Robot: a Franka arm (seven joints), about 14 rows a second.
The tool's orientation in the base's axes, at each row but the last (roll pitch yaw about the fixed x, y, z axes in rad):
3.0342, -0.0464, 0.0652
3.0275, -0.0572, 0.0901
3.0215, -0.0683, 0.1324
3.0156, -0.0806, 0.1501
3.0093, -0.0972, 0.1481
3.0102, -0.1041, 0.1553
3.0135, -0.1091, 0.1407
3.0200, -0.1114, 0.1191
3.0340, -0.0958, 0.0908
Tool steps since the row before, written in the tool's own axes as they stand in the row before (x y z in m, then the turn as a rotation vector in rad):
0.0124, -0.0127, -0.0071, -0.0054, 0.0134, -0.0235
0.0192, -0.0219, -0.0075, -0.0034, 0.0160, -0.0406
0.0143, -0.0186, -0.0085, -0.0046, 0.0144, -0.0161
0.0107, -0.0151, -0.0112, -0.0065, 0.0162, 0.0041
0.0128, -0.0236, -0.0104, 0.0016, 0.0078, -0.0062
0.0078, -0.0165, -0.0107, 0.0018, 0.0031, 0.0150
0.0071, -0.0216, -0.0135, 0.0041, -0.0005, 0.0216
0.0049, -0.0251, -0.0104, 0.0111, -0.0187, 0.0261
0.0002, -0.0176, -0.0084, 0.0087, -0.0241, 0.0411
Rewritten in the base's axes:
0.0112, 0.0141, 0.0063, -0.0058, -0.0112, 0.0245
0.0168, 0.0242, 0.0060, -0.0048, -0.0118, 0.0419
0.0111, 0.0211, 0.0072, -0.0041, -0.0130, 0.0174
0.0074, 0.0177, 0.0100, -0.0038, -0.0173, -0.0025
0.0083, 0.0263, 0.0084, 0.0019, -0.0067, 0.0073
0.0041, 0.0186, 0.0092, 0.0040, -0.0045, -0.0142
0.0026, 0.0237, 0.0113, 0.0067, -0.0013, -0.0209
0.0009, 0.0265, 0.0078, 0.0122, 0.0170, -0.0268
-0.0021, 0.0183, 0.0065, 0.0110, 0.0206, -0.0424

